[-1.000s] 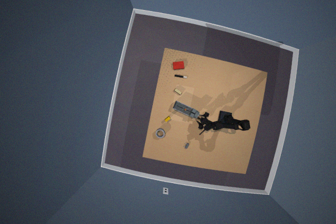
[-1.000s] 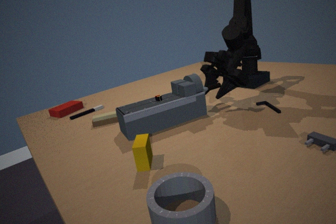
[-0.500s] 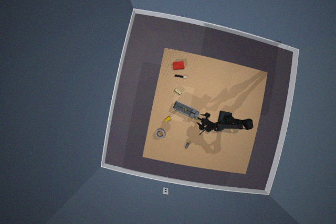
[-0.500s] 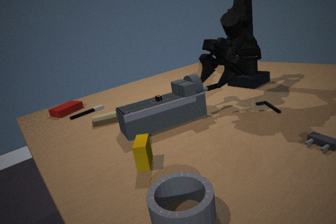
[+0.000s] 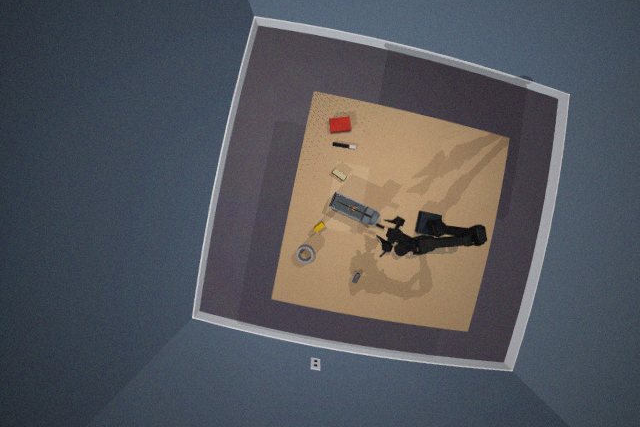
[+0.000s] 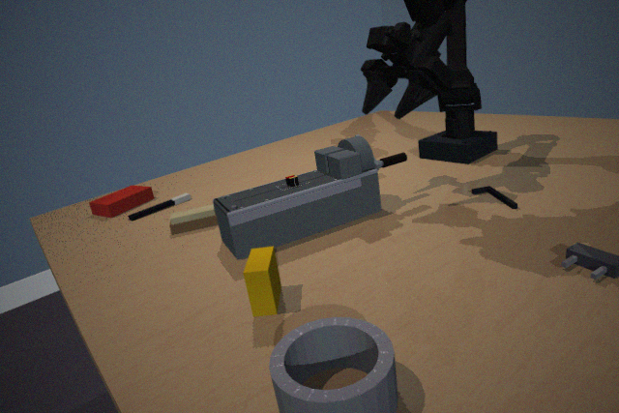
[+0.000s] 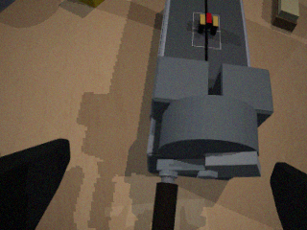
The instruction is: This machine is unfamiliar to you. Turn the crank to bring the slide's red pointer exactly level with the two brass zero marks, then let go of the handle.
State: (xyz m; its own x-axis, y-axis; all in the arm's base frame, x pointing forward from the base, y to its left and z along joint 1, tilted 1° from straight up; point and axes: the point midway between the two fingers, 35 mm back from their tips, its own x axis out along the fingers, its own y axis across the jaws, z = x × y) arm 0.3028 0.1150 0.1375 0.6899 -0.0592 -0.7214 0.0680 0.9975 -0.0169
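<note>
Right now the black crank handle is 8 cm below my gripper tip and 2 cm behind it. Round my gripper tip: black hex key: 16 cm below, 14 cm behind, 11 cm to the left; red pointer: 16 cm ahead, 8 cm below, 4 cm to the right; yellow block: 30 cm ahead, 13 cm to the left, 13 cm below.
</note>
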